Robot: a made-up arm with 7 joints.
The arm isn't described. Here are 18 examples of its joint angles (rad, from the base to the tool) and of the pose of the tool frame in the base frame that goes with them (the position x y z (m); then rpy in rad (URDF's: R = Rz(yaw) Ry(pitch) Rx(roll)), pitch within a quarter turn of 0, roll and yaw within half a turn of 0).
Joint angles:
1: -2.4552 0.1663 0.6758 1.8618 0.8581 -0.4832 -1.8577
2: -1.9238 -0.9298 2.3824 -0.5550 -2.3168 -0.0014 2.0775
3: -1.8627 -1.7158 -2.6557 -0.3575 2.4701 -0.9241 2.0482
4: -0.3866 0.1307 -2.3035 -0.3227 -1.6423 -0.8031 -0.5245
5: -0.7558 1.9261 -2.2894 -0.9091 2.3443 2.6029 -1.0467
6: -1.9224 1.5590 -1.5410 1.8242 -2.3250 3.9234 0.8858
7: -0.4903 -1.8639 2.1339 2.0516 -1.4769 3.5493 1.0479
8: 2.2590 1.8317 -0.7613 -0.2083 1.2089 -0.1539 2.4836
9: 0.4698 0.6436 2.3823 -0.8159 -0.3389 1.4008 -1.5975
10: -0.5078 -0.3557 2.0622 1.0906 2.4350 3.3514 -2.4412
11: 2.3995 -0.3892 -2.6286 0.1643 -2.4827 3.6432 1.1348
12: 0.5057 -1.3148 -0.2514 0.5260 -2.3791 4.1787 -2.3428
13: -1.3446 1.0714 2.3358 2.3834 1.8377 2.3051 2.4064
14: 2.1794 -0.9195 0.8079 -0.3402 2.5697 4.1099 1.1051
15: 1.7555 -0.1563 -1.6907 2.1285 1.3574 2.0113 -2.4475
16: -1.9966 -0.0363 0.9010 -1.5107 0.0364 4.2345 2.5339
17: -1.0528 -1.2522 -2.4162 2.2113 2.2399 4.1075 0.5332
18: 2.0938 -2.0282 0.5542 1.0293 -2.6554 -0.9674 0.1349
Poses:
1: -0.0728 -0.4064 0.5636 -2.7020 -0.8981 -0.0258
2: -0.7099 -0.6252 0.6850 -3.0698 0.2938 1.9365
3: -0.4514 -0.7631 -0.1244 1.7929 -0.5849 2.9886
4: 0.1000 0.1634 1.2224 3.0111 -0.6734 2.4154
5: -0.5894 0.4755 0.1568 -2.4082 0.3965 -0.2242
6: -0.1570 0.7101 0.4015 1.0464 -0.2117 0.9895
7: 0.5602 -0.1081 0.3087 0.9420 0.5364 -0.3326
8: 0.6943 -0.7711 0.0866 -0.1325 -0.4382 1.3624
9: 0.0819 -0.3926 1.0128 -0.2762 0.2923 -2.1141
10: -0.0259 0.0732 0.9108 -3.0682 -0.4952 0.4993
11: -0.2127 0.3892 0.9376 2.1546 0.6353 2.2247
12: 0.7175 0.3874 0.5281 2.2174 1.2096 -0.8372
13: -0.0044 0.1860 0.3433 -1.7920 0.8830 -2.2686
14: -0.2355 0.3451 0.9608 3.0387 -0.3052 -2.0318
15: 0.3495 -0.0549 0.5776 1.8962 -0.1134 1.0756
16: -0.2616 0.2177 0.9352 -2.3969 0.7627 2.9714
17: -0.2178 -0.4708 0.4262 -1.9665 0.7875 -1.6681
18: -0.5217 0.5522 -0.2844 0.6987 0.6534 1.8622
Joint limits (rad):
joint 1: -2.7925..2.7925
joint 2: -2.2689..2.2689
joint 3: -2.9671..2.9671
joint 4: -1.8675..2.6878
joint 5: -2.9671..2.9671
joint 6: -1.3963..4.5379
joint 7: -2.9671..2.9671
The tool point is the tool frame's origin. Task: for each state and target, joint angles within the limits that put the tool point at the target. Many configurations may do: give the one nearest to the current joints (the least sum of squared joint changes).
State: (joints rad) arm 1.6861 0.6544 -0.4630 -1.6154 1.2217 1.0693 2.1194
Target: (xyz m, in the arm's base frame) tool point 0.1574 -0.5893 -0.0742
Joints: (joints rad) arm 1.7822 1.3598 -0.3064 -1.6165 1.1964 0.9623 2.1194
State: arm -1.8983 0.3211 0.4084 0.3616 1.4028 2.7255 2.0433
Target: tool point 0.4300 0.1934 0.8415
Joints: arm -2.6443 0.9195 0.7028 0.2099 1.6511 2.8115 2.0433
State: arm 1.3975 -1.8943 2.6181 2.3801 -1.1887 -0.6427 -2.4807
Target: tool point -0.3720 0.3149 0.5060
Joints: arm 1.6767 -1.8926 2.3884 2.2027 -1.2112 -0.6321 -2.4807
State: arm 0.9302 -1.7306 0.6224 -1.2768 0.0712 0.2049 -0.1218
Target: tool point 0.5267 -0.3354 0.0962
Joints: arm 0.6645 -2.2028 1.5186 -1.8000 0.0410 0.4235 -0.1218
